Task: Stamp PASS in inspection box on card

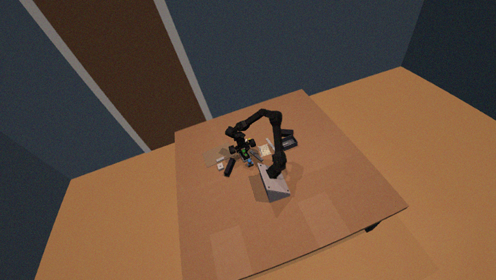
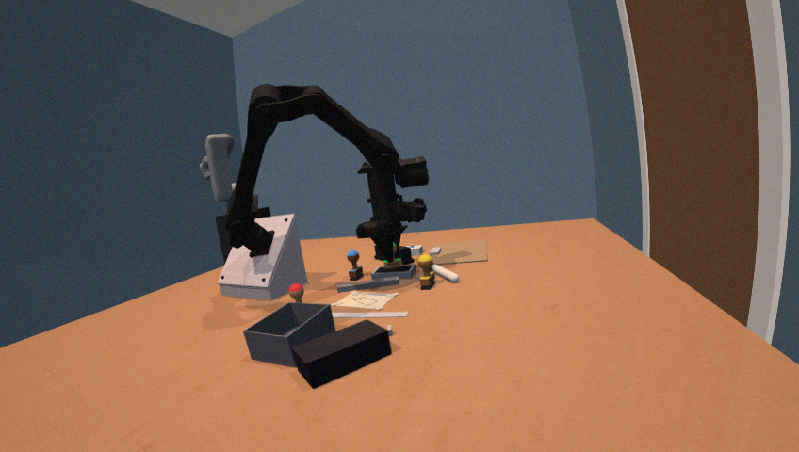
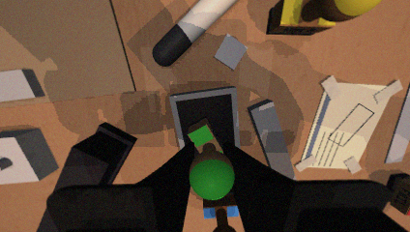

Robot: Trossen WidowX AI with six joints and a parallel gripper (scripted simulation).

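The green-knobbed PASS stamp lies right at my gripper tip. From my gripper tip the other things lie so: dark ink pad: 30 mm below; white cylinder: 100 mm ahead, 30 mm below; blue stamp: 90 mm behind, 10 mm to the right, 20 mm below.
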